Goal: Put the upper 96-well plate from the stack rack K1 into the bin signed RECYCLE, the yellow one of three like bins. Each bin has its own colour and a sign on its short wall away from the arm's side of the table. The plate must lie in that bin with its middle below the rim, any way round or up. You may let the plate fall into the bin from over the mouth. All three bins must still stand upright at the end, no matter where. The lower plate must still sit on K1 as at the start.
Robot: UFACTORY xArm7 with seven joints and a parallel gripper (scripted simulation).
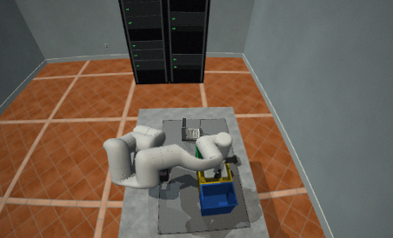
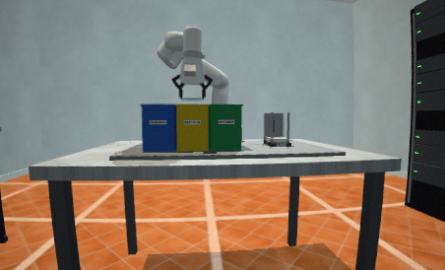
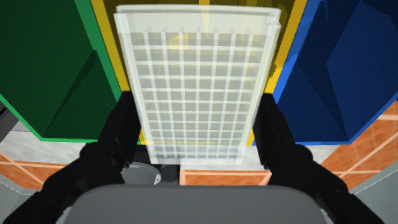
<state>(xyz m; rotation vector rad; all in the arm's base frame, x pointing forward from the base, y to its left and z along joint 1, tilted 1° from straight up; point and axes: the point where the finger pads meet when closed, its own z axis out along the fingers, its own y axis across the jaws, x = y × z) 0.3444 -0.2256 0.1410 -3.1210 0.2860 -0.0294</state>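
The yellow recycle bin is 130 mm below my hand. From my hand the other things lie so: green bin (20 mm ahead, 130 mm to the left, 130 mm below); then blue bin (20 mm behind, 130 mm to the right, 130 mm below).
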